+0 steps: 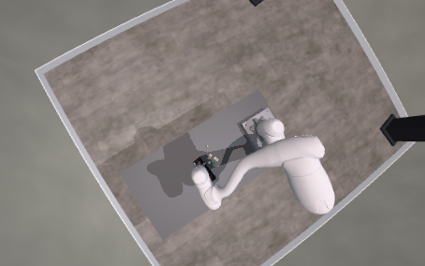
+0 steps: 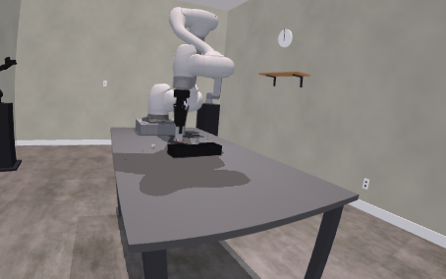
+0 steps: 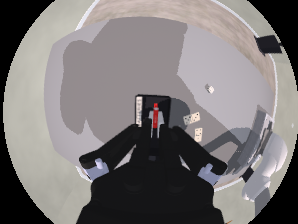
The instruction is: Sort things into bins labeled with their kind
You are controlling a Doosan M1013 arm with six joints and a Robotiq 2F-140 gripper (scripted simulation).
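The green piece lies 80 mm behind my hand, 80 mm to the left of it and 90 mm below it. From my hand the other things lie so: black bin block (10 mm ahead, 80 mm to the left, 80 mm below).
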